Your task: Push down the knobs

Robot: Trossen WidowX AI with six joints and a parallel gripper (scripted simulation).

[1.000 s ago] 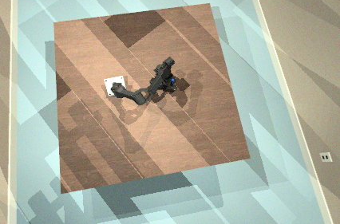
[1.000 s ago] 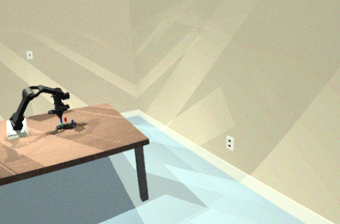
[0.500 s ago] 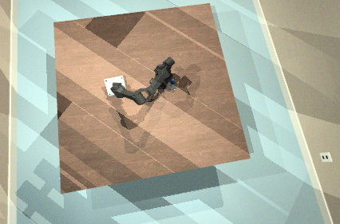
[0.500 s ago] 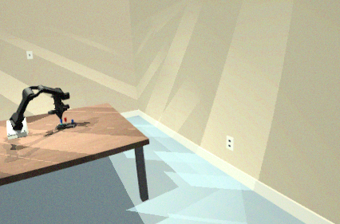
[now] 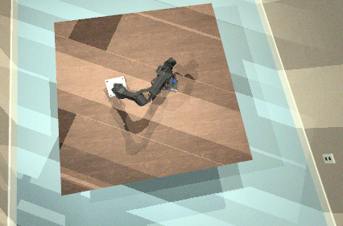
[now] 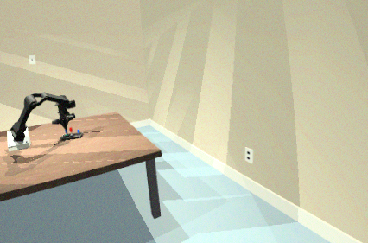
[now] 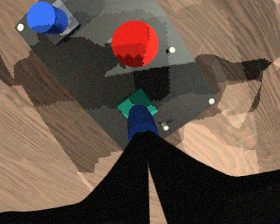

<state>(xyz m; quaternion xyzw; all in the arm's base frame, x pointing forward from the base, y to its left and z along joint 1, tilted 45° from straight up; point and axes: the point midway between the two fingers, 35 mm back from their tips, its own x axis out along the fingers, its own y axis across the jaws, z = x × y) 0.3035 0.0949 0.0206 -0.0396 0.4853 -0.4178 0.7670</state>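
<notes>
Now: the red knob 4 cm ahead of my gripper tip and 3 cm to the right of it. From my gripper tip the other things lie so: blue knob (2 cm below).
</notes>
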